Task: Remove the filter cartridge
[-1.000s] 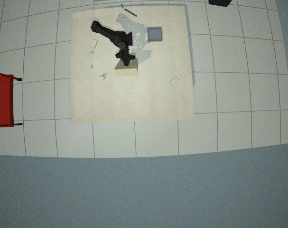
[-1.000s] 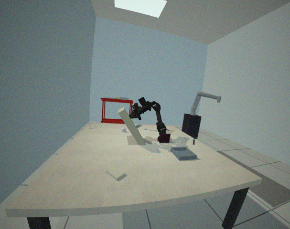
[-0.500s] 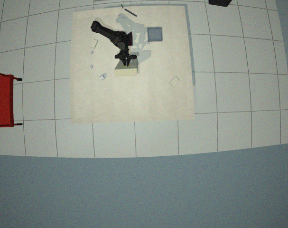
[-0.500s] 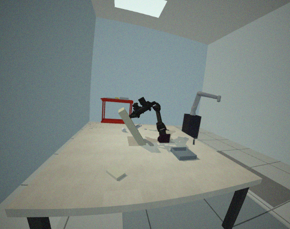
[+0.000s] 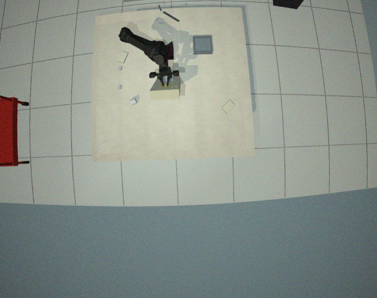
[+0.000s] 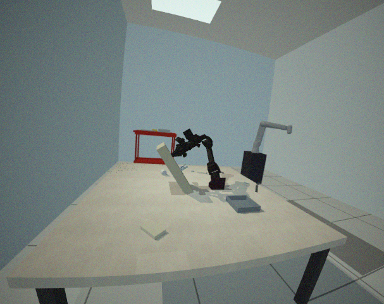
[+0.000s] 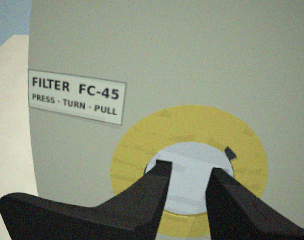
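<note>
My gripper tip is 1 cm short of the filter cartridge and 1 cm above it. Also, from my gripper tip: service panel 8 cm below, 4 cm behind; then grey tray 45 cm behind, 25 cm to the left, 22 cm below.
</note>
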